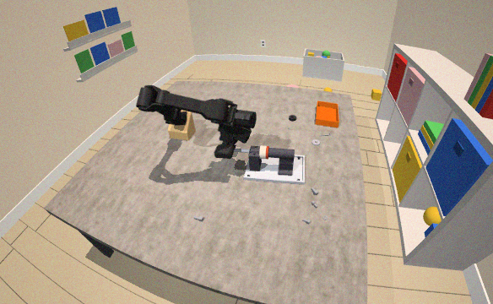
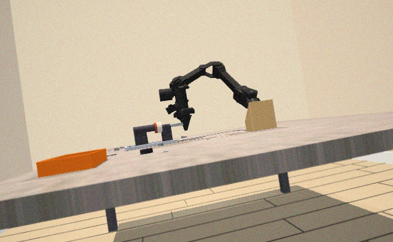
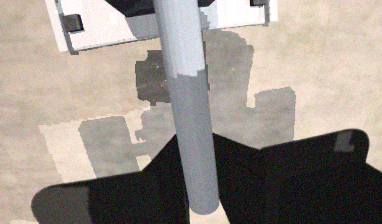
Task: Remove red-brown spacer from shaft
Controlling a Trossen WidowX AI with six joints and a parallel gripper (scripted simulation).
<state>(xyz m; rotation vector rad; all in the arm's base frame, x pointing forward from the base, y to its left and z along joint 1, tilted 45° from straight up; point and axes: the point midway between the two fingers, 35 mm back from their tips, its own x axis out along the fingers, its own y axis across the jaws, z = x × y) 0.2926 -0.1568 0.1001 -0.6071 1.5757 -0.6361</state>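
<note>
Right now my gripper tip is 7 cm short of the shaft and 3 cm below it. Round my gripper tip: black disc 23 cm ahead, 38 cm to the left, 4 cm below; then red-brown spacer 14 cm ahead, 3 cm above; then orange tray 42 cm ahead, 44 cm to the left, 4 cm below.
</note>
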